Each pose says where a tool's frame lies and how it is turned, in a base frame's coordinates. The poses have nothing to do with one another.
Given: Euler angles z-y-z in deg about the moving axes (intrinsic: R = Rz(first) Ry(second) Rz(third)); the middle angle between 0 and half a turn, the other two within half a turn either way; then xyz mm.
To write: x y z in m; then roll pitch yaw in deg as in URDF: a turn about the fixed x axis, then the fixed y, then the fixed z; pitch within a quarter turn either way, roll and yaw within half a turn. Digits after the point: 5 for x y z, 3 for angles.
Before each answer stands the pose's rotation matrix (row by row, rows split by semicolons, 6 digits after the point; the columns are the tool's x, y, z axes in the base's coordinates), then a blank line. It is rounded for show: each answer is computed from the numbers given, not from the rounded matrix.
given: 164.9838, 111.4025, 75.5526, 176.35, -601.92, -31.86
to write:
-0.162964 -0.405952 -0.899247; -0.958898 -0.149414 0.241225; -0.232286 0.901598 -0.364917

0.17635, -0.60192, -0.03186, 112.035, 13.432, -99.645
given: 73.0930, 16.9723, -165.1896, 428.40, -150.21, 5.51
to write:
-0.024339 0.996093 0.084893; -0.959044 -0.047237 0.279292; 0.282211 -0.074618 0.956446

0.42840, -0.15021, 0.00551, -4.461, -16.392, -91.454
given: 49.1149, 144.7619, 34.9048, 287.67, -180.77, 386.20
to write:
-0.871041 -0.314108 0.377656; -0.131867 0.890132 0.436207; -0.473180 0.330154 -0.816761

0.28767, -0.18077, 0.38620, 157.990, 28.241, -171.391
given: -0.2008, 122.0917, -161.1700, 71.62, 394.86, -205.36
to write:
0.501708 -0.174791 0.847194; -0.324522 -0.945874 -0.002969; 0.801857 -0.273443 -0.531276

0.07162, 0.39486, -0.20536, -152.766, -53.308, -32.896
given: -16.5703, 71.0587, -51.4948, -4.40, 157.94, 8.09
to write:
-0.029479 0.421023 0.906571; -0.807687 0.524287 -0.269749; -0.588874 -0.740178 0.324599

-0.00440, 0.15794, 0.00809, -66.321, 36.077, -92.090
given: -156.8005, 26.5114, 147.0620, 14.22, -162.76, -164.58
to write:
0.904474 0.116599 -0.410281; -0.203917 0.963067 -0.175843; 0.374625 0.242708 0.894846

0.01422, -0.16276, -0.16458, 15.175, -22.001, -12.705
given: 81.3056, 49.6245, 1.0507, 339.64, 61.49, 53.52
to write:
0.079780 -0.990138 0.115159; 0.643014 0.139397 0.753061; -0.761687 0.013970 0.647794

0.33964, 0.06149, 0.05352, 1.235, 49.613, 82.927
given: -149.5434, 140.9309, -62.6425, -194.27, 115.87, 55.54
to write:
-0.142643 0.827338 -0.543290; 0.946450 -0.046606 -0.319468; -0.289629 -0.559767 -0.776386

-0.19427, 0.11587, 0.05554, -144.209, 16.836, 98.571
